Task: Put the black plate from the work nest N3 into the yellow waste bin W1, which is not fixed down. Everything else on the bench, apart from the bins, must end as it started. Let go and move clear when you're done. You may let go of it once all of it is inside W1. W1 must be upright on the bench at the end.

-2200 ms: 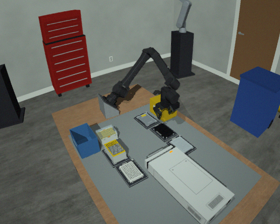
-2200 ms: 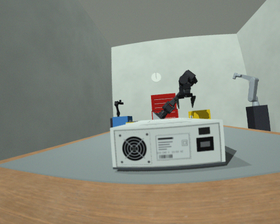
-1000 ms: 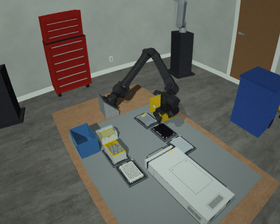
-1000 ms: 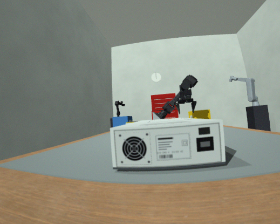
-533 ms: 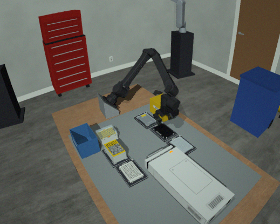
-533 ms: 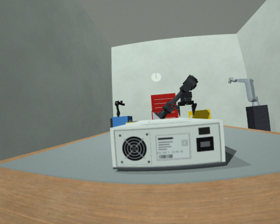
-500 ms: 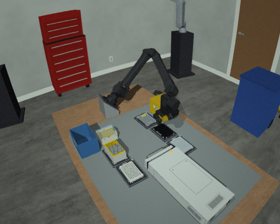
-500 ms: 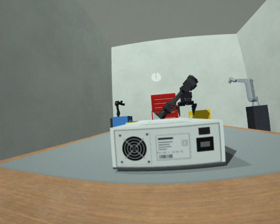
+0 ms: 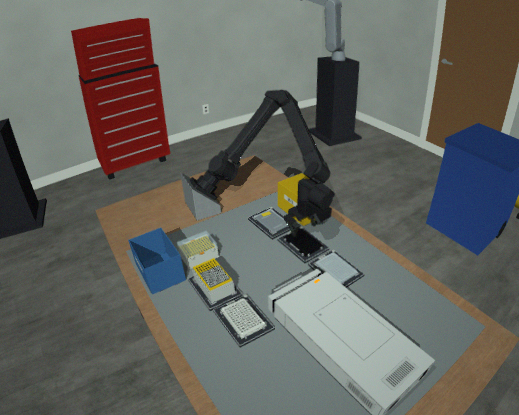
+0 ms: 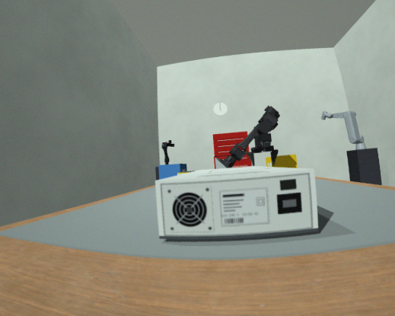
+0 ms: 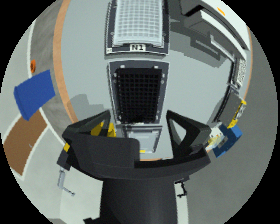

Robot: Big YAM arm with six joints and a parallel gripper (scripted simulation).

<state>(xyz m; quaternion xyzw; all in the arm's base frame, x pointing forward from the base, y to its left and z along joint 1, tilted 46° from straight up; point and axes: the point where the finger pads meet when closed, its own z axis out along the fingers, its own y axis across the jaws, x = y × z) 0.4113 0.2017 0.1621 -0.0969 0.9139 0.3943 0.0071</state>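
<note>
My hand is 6 cm above the black plate. From my hand the other things lie so: white well plate (34 cm to the right, 23 cm ahead, 6 cm below); then yellow waste bin (20 cm behind, 11 cm to the left, 4 cm below); then large white instrument (40 cm ahead, 12 cm to the right, 4 cm below).
</note>
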